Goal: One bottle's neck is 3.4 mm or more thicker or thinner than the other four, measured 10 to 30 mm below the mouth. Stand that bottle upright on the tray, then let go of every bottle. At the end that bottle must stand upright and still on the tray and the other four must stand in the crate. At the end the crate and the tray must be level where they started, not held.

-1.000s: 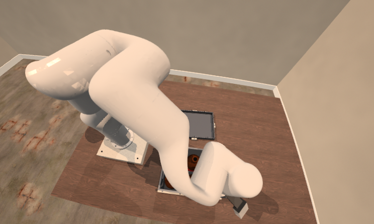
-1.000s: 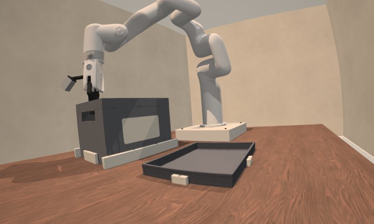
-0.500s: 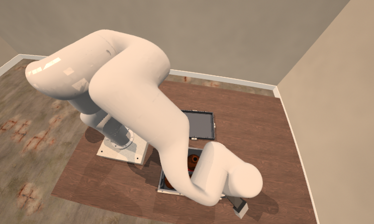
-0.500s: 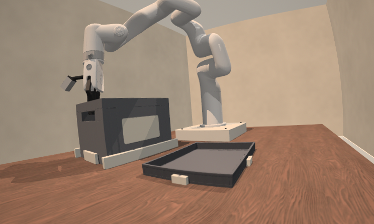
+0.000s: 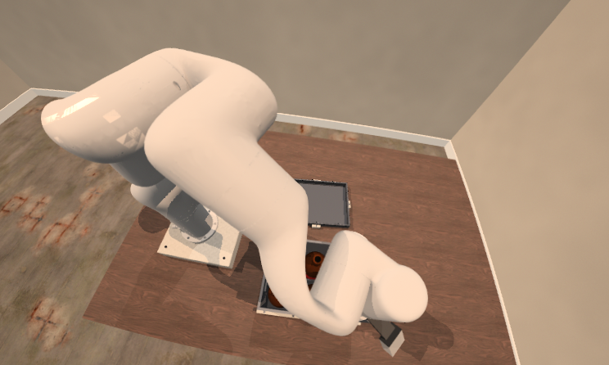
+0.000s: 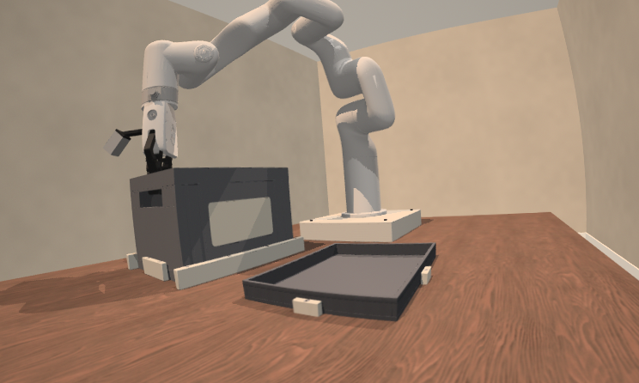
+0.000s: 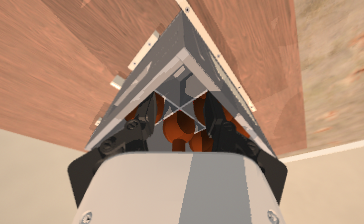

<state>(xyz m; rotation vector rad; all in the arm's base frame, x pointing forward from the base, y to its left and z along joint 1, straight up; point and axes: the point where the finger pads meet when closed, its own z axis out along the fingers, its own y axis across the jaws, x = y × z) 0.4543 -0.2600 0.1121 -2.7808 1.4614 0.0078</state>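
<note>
Right now my hand is 80 mm past the dark grey crate, 70 mm above it and 60 mm to the right of it. Round my hand: dark tray 350 mm to the left, 150 mm below, 30 mm behind; brown bottle 100 mm to the left, 70 mm below, 70 mm behind.
</note>
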